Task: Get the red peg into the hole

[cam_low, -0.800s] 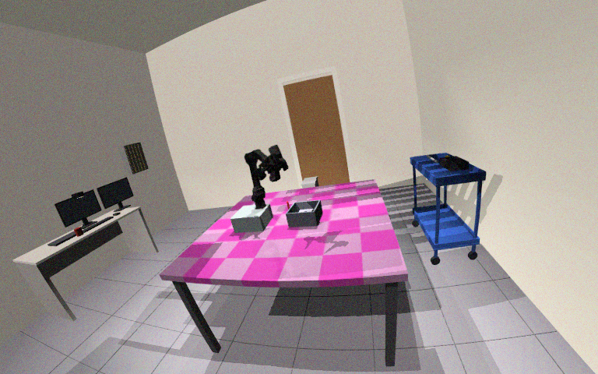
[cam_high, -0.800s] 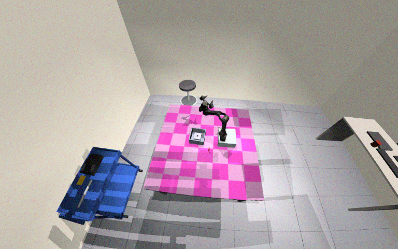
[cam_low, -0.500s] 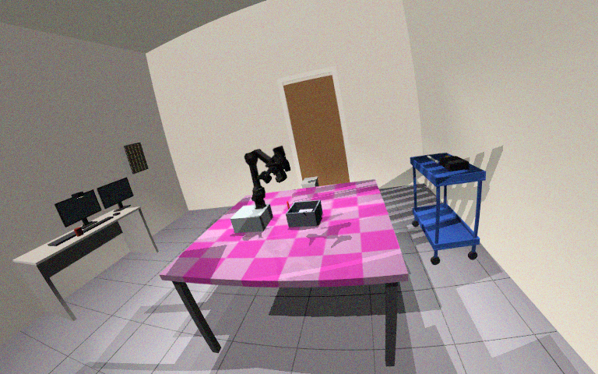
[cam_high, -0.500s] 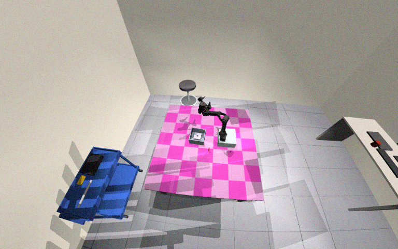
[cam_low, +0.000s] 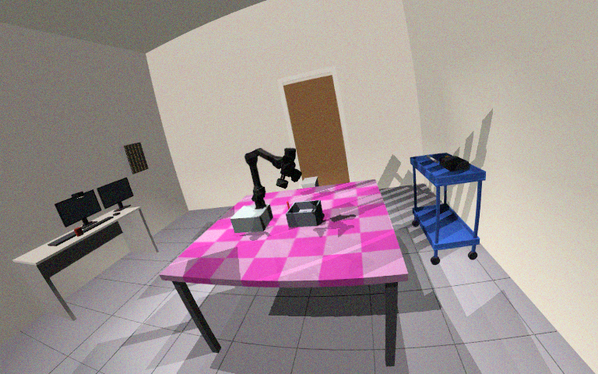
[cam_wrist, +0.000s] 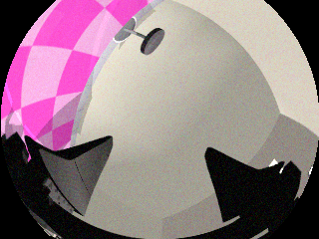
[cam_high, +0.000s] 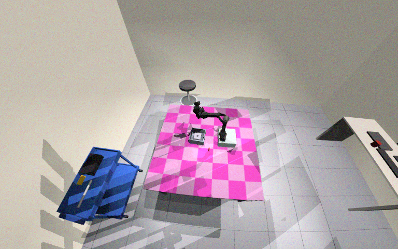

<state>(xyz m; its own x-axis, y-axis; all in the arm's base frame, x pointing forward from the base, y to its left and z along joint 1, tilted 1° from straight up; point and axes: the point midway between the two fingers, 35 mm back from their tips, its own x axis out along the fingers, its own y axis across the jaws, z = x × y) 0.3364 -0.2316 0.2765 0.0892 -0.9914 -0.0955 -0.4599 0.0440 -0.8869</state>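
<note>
Now: the red peg 410 mm to the left of my gripper tip, 340 mm below it and 200 mm behind it. Round my gripper tip: grey box: 350 mm below, 260 mm to the left, 20 mm behind; then plate: 330 mm below, 260 mm to the left, 20 mm behind.
</note>
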